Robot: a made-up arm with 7 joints.
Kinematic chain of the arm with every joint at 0, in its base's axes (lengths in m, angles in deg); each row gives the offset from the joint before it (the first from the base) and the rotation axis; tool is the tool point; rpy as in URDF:
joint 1: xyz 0 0 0.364 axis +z
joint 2: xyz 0 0 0 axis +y
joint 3: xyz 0 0 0.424 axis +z
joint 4: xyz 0.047 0 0 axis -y
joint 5: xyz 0.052 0 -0.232 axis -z
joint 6: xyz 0 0 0 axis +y
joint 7: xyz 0.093 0 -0.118 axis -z
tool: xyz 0 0 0 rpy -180 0 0
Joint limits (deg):
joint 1: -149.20..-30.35
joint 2: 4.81..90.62
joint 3: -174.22..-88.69
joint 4: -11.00..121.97
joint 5: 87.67..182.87
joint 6: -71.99..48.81
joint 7: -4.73..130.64
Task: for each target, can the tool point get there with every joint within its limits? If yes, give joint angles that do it. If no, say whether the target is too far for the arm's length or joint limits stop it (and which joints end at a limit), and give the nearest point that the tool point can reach.
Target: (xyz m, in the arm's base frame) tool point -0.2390 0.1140 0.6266
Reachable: yes | joints -113.01 36.43 -108.80 54.41 138.77 -7.66 5.98
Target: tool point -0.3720 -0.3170 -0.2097
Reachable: no: joint limits stop it (at a limit: joint 2, joint 3, joint 6) | nearest point -0.3808 -0.3245 0.3240 | short by 0.534 m
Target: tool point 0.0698 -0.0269 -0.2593
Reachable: no: joint limits stop it (at a limit: joint 1, joint 2, joint 3, joint 4, joint 5) | nearest point 0.1412 -0.0798 0.2675 | short by 0.534 m
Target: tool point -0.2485 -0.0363 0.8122
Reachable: yes | joints -59.56 31.14 -134.63 78.65 140.96 -0.46 104.26
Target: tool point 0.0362 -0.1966 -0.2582
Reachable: no: joint limits stop it (at a limit: joint 2, joint 3, joint 4, joint 5) | nearest point 0.0344 -0.1867 0.2655 | short by 0.524 m
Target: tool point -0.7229 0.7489 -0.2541
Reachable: no: too far | nearest point -0.5213 0.1826 0.3233 | short by 0.833 m
